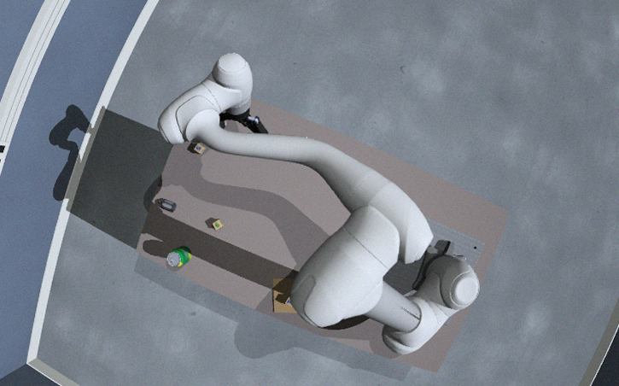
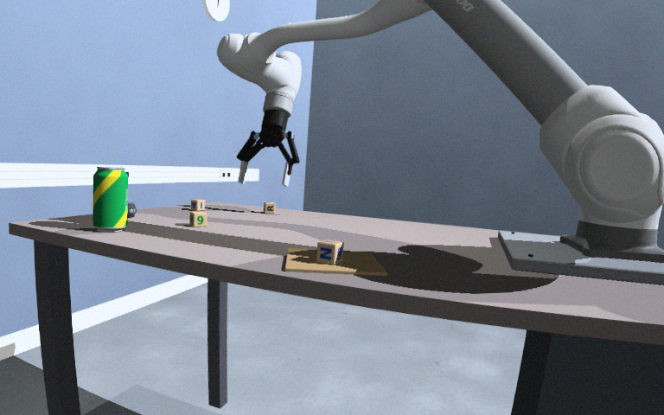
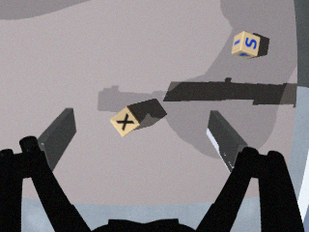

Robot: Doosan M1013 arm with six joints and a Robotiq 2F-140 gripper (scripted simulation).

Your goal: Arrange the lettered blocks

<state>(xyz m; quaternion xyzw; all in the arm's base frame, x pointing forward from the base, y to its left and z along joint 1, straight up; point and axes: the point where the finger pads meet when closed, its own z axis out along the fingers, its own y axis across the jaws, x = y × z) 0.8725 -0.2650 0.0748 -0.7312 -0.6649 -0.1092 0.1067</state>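
My gripper is now 540 mm to the right of the wooden block, 350 mm past it and 70 mm above it. The rest, counted from my hand: yellow can (510 mm to the left, 100 mm ahead, 30 mm below); then tan mat (520 mm to the left, 350 mm behind, 90 mm below); then small dark object (340 mm to the left, 230 mm ahead, 80 mm below).
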